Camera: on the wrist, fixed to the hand. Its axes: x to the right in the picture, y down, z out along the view.
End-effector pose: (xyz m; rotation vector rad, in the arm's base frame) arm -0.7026 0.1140 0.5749 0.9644 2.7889 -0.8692
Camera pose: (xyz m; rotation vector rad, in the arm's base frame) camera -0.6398 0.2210 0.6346 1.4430 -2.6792 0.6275
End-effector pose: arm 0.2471 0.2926 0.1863 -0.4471 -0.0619 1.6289
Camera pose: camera 0.2119 0.2527 0.0593 -0.1135 -0.6281 0.1237
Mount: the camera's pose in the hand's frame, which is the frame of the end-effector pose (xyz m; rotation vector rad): -0.0056 0.0764 -0.1144 -0.1570 -0.3366 -1.5693
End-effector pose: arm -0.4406 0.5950 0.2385 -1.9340 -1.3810 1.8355
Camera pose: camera -0.3042 0.6015 0.2212 -0.0914 -2.1173 1.1278
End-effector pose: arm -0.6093 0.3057 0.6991 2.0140 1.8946 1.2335
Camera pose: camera -0.6188 0.2350 0.8169 0.1919 2.1155 0.4552
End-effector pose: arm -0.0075 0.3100 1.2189 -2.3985 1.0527 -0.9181
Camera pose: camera -0.1285 0.2565 1.2570 2.6861 1.0111 0.5854
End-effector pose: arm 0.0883 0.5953 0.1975 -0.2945 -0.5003 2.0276
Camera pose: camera 0.0783 0.5835 0.0607 0.3160 -0.7503 0.4898
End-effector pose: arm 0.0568 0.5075 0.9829 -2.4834 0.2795 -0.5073
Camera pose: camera -0.0023 0.3899 1.0234 -2.3835 -1.9012 -0.5861
